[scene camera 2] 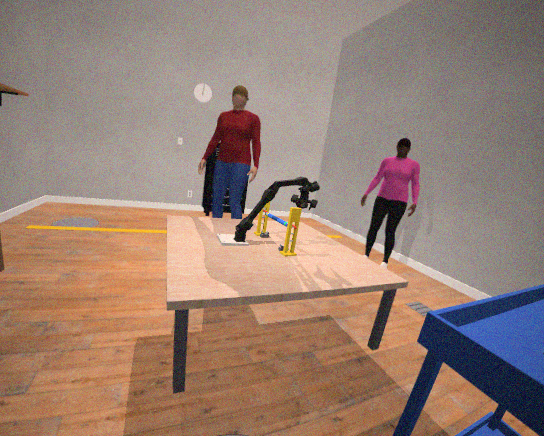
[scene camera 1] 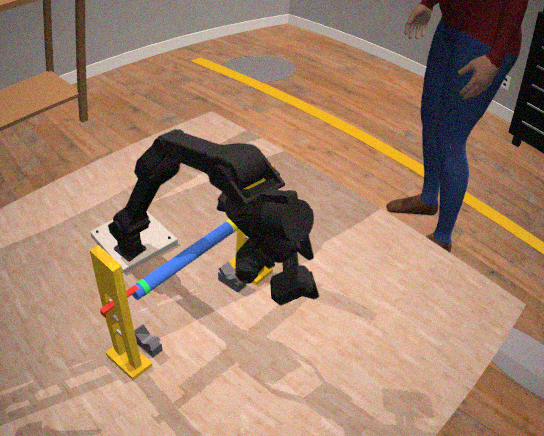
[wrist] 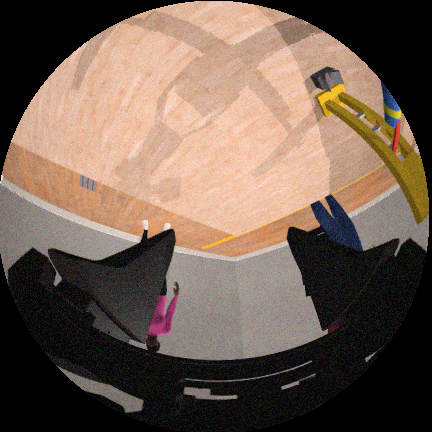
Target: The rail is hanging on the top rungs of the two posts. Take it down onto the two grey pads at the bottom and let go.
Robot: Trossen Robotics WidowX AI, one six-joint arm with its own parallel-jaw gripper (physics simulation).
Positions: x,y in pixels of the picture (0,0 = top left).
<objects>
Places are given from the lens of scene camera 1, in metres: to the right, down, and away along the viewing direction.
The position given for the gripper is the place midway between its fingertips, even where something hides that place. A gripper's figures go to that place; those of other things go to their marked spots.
gripper [scene camera 1: 314,277]: 0.07, 0.10, 0.90
yellow post [scene camera 1: 125,354]: -0.31, 0.28, 1.00
</objects>
